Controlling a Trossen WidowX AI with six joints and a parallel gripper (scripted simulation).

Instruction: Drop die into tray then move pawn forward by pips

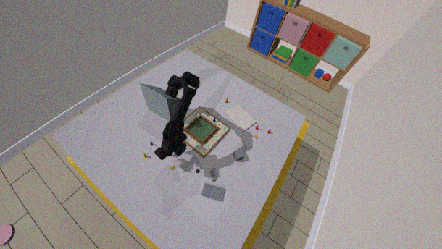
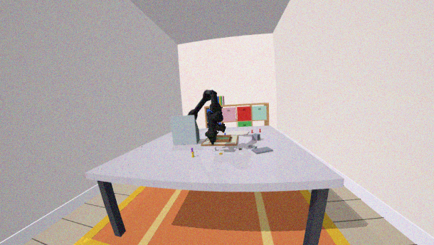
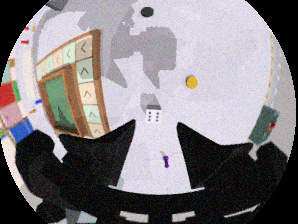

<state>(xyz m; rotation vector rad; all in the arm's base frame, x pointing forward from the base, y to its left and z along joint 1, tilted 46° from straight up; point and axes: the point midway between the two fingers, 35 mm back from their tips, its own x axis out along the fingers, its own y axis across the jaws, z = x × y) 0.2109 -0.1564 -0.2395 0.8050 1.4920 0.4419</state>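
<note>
Right now my gripper tip is 4 cm above the white die. Also, from my gripper tip: blue pawn 10 cm ahead, 35 cm to the left, 2 cm below; grey slab 32 cm ahead, 8 cm to the right, 5 cm below; white pad 25 cm ahead, 49 cm to the left, 5 cm below.
</note>
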